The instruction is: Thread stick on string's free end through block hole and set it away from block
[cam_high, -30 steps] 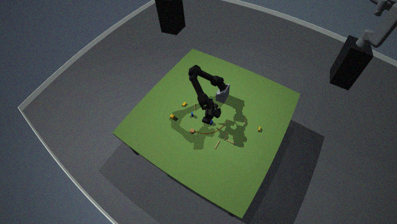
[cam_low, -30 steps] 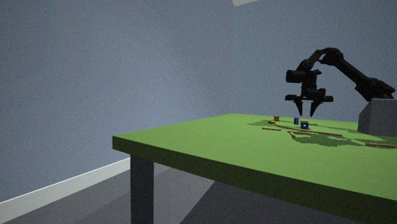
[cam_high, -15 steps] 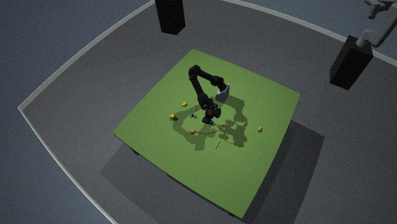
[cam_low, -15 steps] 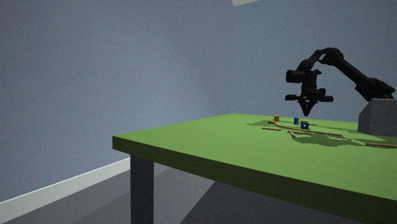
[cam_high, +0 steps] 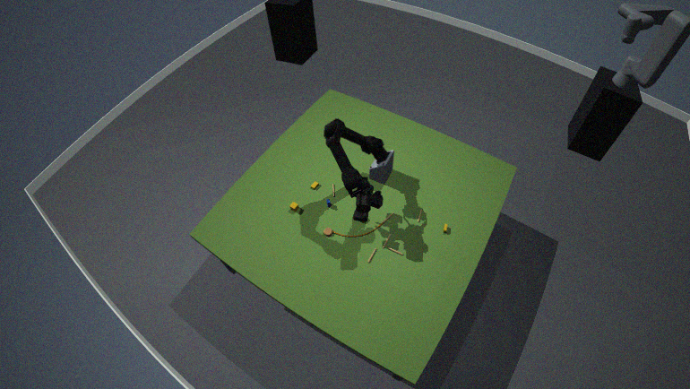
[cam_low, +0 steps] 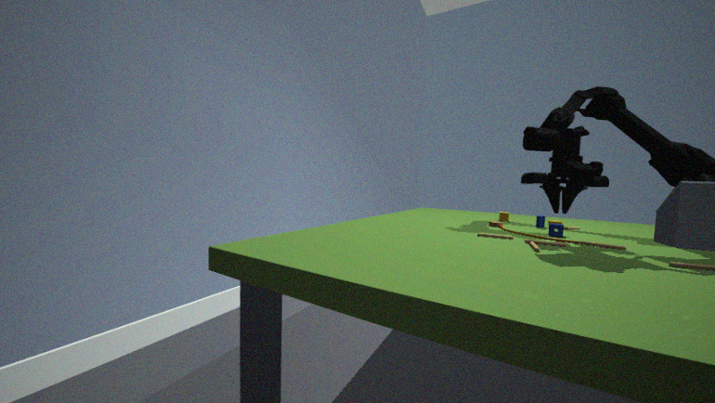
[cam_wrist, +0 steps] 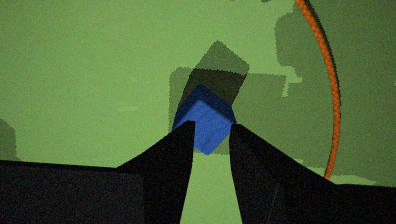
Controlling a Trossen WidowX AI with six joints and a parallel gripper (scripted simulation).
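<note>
My gripper tip is now 100 mm to the right of the thin wooden stick, 60 mm above it and 40 mm past it. Round my gripper tip: round wooden button 140 mm ahead, 120 mm to the right, 50 mm below.
</note>
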